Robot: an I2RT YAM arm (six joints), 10 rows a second.
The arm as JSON. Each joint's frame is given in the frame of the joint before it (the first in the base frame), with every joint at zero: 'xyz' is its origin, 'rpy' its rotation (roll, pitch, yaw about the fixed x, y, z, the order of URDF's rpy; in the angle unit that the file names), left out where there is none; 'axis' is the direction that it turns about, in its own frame. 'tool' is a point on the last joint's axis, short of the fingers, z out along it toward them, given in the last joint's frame.
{
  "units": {
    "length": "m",
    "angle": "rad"
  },
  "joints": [
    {
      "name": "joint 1",
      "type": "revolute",
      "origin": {
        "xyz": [
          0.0,
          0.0,
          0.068
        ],
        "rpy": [
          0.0,
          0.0,
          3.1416
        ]
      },
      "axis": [
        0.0,
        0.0,
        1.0
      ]
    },
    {
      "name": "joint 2",
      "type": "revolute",
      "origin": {
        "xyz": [
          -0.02,
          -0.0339,
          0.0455
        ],
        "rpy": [
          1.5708,
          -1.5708,
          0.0
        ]
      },
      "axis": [
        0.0,
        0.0,
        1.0
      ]
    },
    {
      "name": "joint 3",
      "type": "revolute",
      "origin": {
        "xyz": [
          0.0,
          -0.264,
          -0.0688
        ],
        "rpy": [
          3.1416,
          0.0,
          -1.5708
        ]
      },
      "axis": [
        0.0,
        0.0,
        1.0
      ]
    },
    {
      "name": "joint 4",
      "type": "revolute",
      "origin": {
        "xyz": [
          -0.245,
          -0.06,
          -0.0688
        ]
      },
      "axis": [
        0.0,
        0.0,
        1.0
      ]
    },
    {
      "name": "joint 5",
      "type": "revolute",
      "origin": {
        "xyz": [
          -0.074,
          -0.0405,
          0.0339
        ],
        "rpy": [
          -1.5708,
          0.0,
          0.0
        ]
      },
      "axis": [
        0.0,
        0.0,
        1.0
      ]
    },
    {
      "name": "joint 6",
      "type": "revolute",
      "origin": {
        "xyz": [
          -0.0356,
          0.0,
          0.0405
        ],
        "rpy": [
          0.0,
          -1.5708,
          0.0
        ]
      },
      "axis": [
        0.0,
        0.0,
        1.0
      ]
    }
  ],
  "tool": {
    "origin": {
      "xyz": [
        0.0,
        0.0,
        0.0
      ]
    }
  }
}
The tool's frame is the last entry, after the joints.
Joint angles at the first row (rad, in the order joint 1, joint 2, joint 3, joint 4, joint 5, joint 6):
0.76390, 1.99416, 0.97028, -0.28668, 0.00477, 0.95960
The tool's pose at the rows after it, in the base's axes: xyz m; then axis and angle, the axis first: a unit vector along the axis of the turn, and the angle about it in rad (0 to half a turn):
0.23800 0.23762 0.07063 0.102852 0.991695 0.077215 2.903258
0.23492 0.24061 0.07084 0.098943 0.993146 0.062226 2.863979
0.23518 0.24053 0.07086 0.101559 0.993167 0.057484 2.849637
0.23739 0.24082 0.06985 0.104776 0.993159 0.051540 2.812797
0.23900 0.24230 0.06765 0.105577 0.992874 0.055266 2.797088
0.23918 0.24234 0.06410 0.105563 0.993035 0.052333 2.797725
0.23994 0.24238 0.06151 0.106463 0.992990 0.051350 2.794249
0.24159 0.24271 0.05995 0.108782 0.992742 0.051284 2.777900
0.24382 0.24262 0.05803 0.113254 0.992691 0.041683 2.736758
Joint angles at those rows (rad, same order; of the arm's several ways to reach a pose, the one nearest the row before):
0.79404, 1.99419, 0.97030, -0.27714, 0.08946, 0.98859
0.81234, 1.99417, 0.97028, -0.27713, 0.14210, 0.99163
0.81349, 1.99453, 0.97027, -0.27561, 0.16003, 0.99545
0.81312, 2.00025, 0.97028, -0.25617, 0.19665, 0.99509
0.81350, 2.00979, 0.97026, -0.23098, 0.20466, 0.99432
0.81351, 2.02164, 0.97030, -0.22412, 0.20772, 0.99432
0.81236, 2.03078, 0.97030, -0.21422, 0.21153, 0.99432
0.81084, 2.03764, 0.97028, -0.19705, 0.22450, 0.99433
0.81044, 2.04682, 0.97030, -0.17681, 0.26913, 0.99431

